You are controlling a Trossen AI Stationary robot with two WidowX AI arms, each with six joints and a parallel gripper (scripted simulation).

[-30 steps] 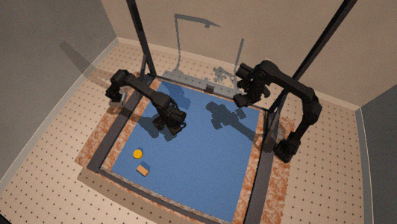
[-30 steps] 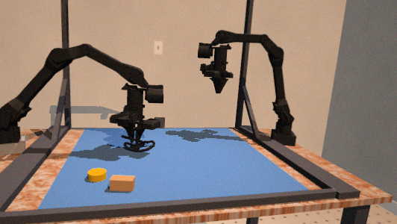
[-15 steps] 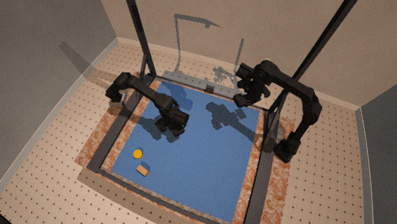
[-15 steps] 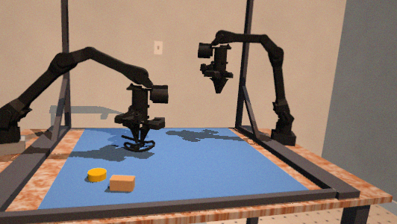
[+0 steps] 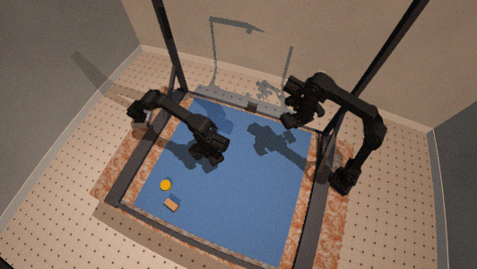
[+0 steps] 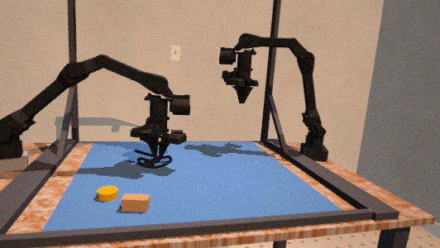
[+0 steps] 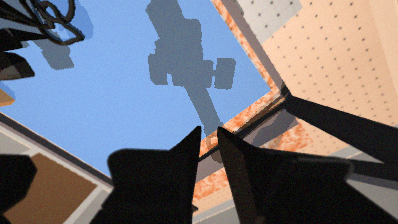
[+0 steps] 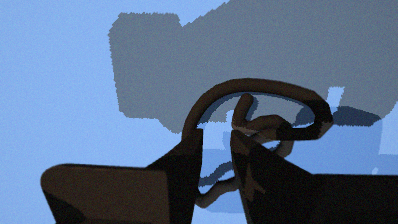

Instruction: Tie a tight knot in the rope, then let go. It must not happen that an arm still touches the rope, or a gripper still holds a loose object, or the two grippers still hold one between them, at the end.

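Right now the blue mat is 3 cm ahead of my right hand, 11 cm to the left of it and 6 cm below it. Also, from my right hand: yellow disc: 22 cm ahead, 14 cm to the right, 5 cm below; then orange block: 29 cm ahead, 7 cm to the right, 4 cm below.
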